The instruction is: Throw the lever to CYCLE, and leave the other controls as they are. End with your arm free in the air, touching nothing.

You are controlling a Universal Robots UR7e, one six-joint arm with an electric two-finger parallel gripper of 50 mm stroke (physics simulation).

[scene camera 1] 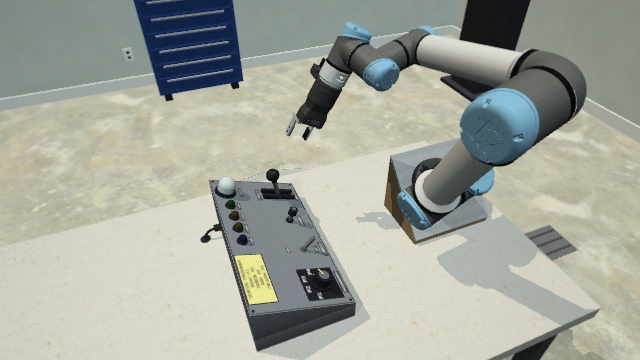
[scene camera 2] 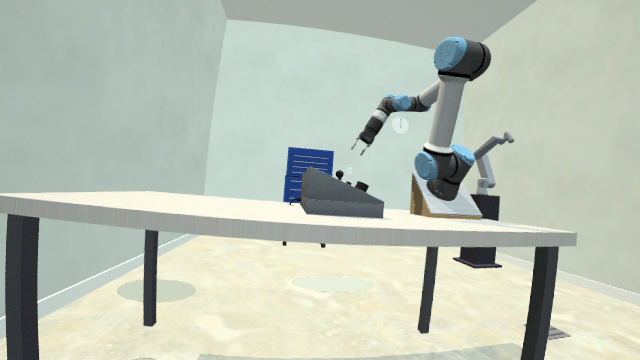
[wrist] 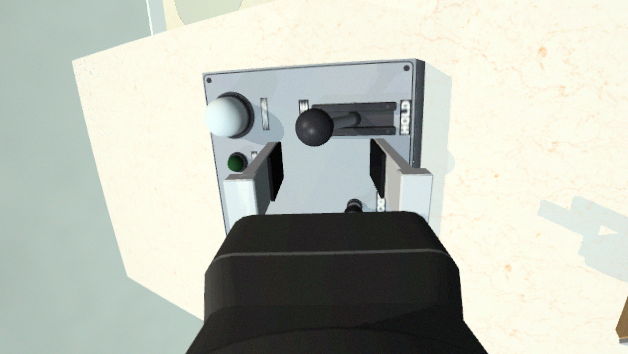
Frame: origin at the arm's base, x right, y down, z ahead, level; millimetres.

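Where they show: gripper, fingertip midpoint: [scene camera 1: 295, 136] [scene camera 2: 356, 152] [wrist: 326, 158]; arm's base at its link origin: [scene camera 2: 441, 189].
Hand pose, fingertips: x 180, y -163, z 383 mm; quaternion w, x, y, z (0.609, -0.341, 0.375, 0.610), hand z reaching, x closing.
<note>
Each offset is from my fingertips to the top centre of the thing. "spot": to the spot under its first point.
The lever with a black ball knob {dx +1, dy +100, dz +79 mm} [scene camera 1: 272, 175] [scene camera 2: 340, 174] [wrist: 314, 127] stands in a dark slot at the far end of the grey control panel [scene camera 1: 270, 220] [scene camera 2: 340, 200] [wrist: 350, 80]. In the wrist view its rod leans left, away from the HOLD label {spot: dx +0, dy +227, dz +11 mm} [wrist: 405, 117]. The ball is over the slot's left end, beside a label [wrist: 303, 106] that is partly covered and not fully readable. My gripper [scene camera 1: 297, 135] [scene camera 2: 357, 151] [wrist: 326, 158] is open and empty. It hangs in the air above the panel's far end, clear of the lever and touching nothing.
The panel also carries a white dome lamp {spot: dx -6, dy +108, dz +218 mm} [scene camera 1: 227, 185] [wrist: 227, 117], several small coloured domes, a small black-knobbed control {dx -119, dy +159, dz +68 mm} [scene camera 1: 292, 214] [wrist: 354, 205], a flat toggle {dx -239, dy +165, dz +60 mm} [scene camera 1: 308, 244], a rotary knob {dx -359, dy +167, dz +71 mm} [scene camera 1: 321, 278] and a yellow notice {spot: dx -327, dy +148, dz +228 mm} [scene camera 1: 256, 279]. A short cable {spot: dx -15, dy +264, dz +299 mm} [scene camera 1: 210, 233] is on its left side.
</note>
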